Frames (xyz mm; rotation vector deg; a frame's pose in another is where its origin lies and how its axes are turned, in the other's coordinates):
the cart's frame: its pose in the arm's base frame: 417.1 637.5 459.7 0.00 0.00 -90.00
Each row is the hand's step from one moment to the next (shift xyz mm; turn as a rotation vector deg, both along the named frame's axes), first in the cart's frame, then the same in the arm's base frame.
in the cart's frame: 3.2 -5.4 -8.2 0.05 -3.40 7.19
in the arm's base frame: -5.4 -3.2 -8.2 -3.40 -0.05 7.19
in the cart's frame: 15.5 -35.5 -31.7 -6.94 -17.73 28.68
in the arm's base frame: -35.5 -15.5 -31.7 -17.73 6.94 28.68
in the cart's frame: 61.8 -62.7 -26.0 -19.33 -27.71 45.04
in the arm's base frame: -62.7 -61.8 -26.0 -27.71 19.33 45.04
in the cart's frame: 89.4 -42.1 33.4 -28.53 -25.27 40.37
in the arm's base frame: -42.1 -89.4 33.4 -25.27 28.53 40.37
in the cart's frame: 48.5 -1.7 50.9 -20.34 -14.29 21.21
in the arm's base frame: -1.7 -48.5 50.9 -14.29 20.34 21.21
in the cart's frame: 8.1 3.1 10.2 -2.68 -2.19 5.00
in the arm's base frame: 3.1 -8.1 10.2 -2.19 2.68 5.00
